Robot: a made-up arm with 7 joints. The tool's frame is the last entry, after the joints.
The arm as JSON. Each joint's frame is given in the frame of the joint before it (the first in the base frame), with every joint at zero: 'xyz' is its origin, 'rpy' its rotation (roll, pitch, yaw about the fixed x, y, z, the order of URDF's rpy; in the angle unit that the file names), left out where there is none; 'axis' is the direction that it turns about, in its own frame. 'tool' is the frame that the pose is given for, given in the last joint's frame.
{
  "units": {
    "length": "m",
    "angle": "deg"
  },
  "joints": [
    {
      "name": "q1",
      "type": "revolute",
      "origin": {
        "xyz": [
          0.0,
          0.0,
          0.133
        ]
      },
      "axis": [
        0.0,
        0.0,
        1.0
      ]
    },
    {
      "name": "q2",
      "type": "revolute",
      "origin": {
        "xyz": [
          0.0,
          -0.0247,
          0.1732
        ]
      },
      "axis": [
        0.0,
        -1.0,
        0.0
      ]
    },
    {
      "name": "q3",
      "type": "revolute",
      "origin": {
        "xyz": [
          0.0,
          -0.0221,
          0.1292
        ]
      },
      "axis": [
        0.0,
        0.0,
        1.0
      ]
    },
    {
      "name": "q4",
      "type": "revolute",
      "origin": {
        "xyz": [
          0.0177,
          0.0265,
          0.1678
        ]
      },
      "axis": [
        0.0,
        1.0,
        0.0
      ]
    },
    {
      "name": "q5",
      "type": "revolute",
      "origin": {
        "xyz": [
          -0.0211,
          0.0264,
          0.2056
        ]
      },
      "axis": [
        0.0,
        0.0,
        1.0
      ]
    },
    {
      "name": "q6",
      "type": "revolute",
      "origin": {
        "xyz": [
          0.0,
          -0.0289,
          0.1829
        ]
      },
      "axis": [
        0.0,
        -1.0,
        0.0
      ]
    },
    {
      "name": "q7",
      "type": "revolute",
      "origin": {
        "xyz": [
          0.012,
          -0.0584,
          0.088
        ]
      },
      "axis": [
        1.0,
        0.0,
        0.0
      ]
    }
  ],
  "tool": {
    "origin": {
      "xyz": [
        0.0,
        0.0,
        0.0
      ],
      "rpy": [
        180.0,
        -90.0,
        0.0
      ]
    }
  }
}
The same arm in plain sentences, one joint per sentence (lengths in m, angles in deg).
The arm has seven revolute joints in a row. What follows holds with every joint at zero, and every direction is one of the base frame's.
Joint 1 is mounted 0.133 m along +z from the base frame's origin and turns about +z.
Joint 2 is mounted 0.0247 m along -y and 0.1732 m along +z from joint 1 and turns about -y.
Joint 3 is mounted 0.0221 m along -y and 0.1292 m along +z from joint 2 and turns about +z.
Joint 4 is mounted 0.0177 m along +x and 0.0265 m along +y and 0.1678 m along +z from joint 3 and turns about +y.
Joint 5 is mounted 0.0211 m along -x and 0.0264 m along +y and 0.2056 m along +z from joint 4 and turns about +z.
Joint 6 is mounted 0.0289 m along -y and 0.1829 m along +z from joint 5 and turns about -y.
Joint 7 is mounted 0.012 m along +x and 0.0584 m along -y and 0.088 m along +z from joint 6 and turns about +x.
The tool frame, which is the frame that the pose is given for, is mounted at the same point as joint 7; its axes are the base frame's turned by roll 180, pitch -90 and yaw 0 deg (as in URDF: about the fixed x, then y, then z).

